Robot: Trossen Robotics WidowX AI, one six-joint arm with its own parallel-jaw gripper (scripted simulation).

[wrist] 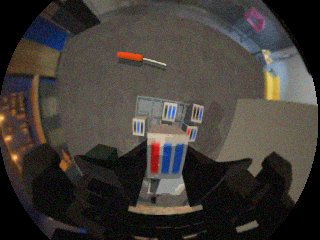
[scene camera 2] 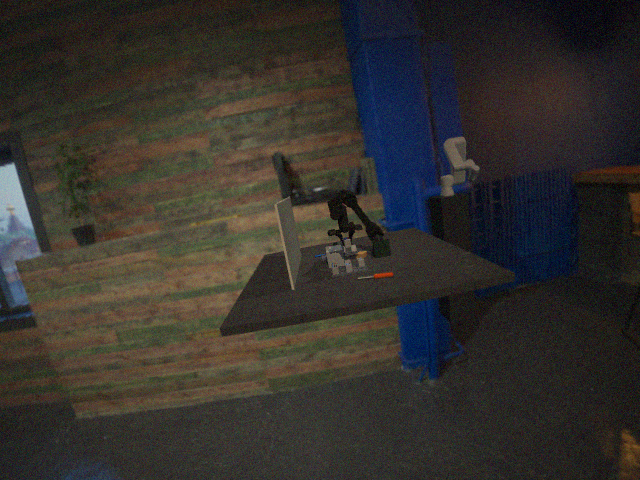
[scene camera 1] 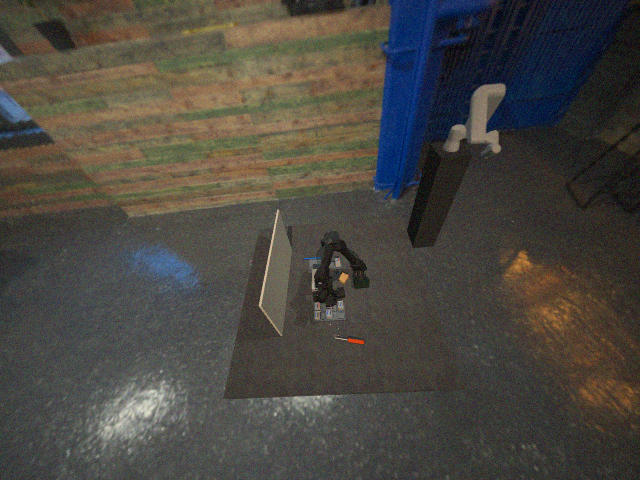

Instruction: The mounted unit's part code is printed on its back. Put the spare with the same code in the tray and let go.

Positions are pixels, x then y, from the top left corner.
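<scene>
Gripper (wrist: 163,141) holding a spare (wrist: 166,144).
</scene>
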